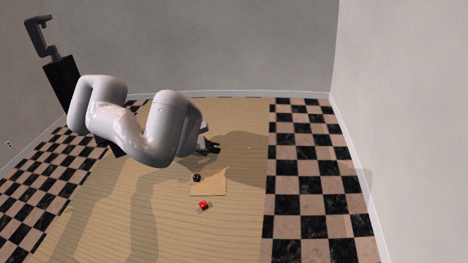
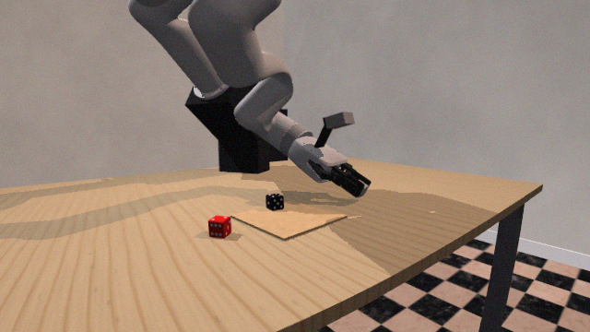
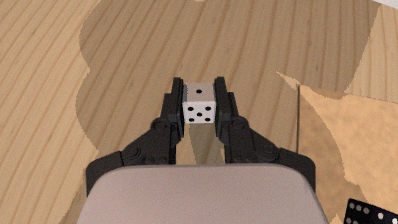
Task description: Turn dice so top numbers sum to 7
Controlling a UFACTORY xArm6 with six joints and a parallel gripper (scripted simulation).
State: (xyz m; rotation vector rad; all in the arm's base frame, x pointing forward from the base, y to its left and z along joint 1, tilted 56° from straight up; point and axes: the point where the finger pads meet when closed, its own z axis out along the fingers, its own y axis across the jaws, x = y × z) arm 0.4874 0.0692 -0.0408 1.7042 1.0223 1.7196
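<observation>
Now: hand 1 cm short of the white die and 1 cm above it. From my hand the other things lie so: tan mat (2 cm behind, 17 cm to the right, 3 cm below); red die (3 cm behind, 29 cm to the right, 2 cm below); black die (7 cm behind, 16 cm to the right, 2 cm below).
</observation>
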